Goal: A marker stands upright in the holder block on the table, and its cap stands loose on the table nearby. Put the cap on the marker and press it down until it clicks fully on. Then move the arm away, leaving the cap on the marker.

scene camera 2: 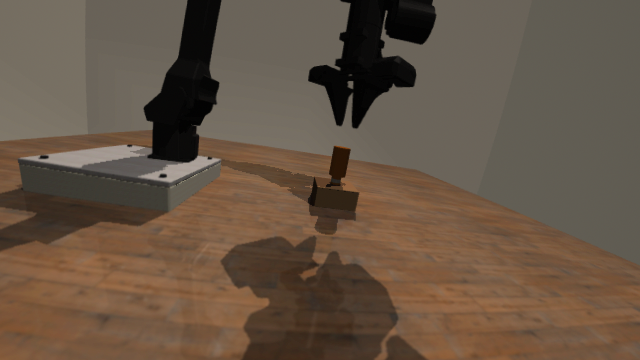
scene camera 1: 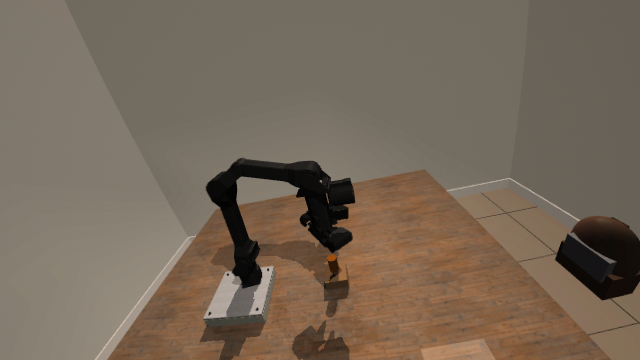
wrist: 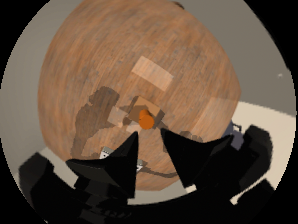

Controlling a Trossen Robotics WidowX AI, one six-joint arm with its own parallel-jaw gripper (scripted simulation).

Observation:
In view: the gripper point(scene camera 2: 346, 127) and a wooden holder block point(scene camera 2: 327, 198).
The gripper is seen too in scene camera 1 point(scene camera 1: 329, 249) and in the wrist view point(wrist: 149, 132).

